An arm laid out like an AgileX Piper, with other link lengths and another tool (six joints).
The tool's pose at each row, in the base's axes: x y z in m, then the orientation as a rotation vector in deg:
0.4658 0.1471 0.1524 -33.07 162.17 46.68
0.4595 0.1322 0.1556 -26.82 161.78 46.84
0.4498 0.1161 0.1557 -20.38 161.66 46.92
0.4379 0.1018 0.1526 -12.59 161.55 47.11
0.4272 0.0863 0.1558 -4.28 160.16 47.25
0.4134 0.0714 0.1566 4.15 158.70 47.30
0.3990 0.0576 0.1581 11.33 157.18 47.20
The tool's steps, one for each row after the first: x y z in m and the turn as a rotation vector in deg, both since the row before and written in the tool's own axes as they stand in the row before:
0.0098 -0.0076 -0.0109 0.38 -2.45 3.53
0.0131 -0.0095 -0.0095 0.43 -2.09 3.83
0.0146 -0.0100 -0.0065 0.43 -2.20 4.79
0.0110 -0.0092 -0.0126 0.32 -3.20 4.89
0.0130 -0.0106 -0.0115 0.37 -2.97 5.13
0.0120 -0.0104 -0.0122 0.36 -2.54 4.43

